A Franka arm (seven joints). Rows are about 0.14 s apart.
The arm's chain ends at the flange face. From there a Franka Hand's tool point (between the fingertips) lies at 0.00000 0.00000 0.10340 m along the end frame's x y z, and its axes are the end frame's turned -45 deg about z.
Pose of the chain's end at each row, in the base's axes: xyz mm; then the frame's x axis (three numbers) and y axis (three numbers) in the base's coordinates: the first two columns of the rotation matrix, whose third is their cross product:
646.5 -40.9 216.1 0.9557 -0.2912 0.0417 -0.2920 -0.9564 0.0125
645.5 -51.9 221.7 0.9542 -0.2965 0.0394 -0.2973 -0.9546 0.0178
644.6 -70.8 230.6 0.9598 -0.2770 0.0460 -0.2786 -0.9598 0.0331
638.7 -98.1 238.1 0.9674 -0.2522 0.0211 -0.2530 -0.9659 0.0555
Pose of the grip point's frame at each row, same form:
650.2 -43.4 112.8 0.8823 0.4704 0.0206 0.4693 -0.8822 0.0383
648.8 -54.9 118.4 0.8849 0.4653 0.0153 0.4645 -0.8847 0.0404
648.2 -75.4 127.4 0.8757 0.4828 0.0091 0.4817 -0.8745 0.0559
639.4 -104.2 134.9 0.8630 0.5047 -0.0243 0.5052 -0.8613 0.0542

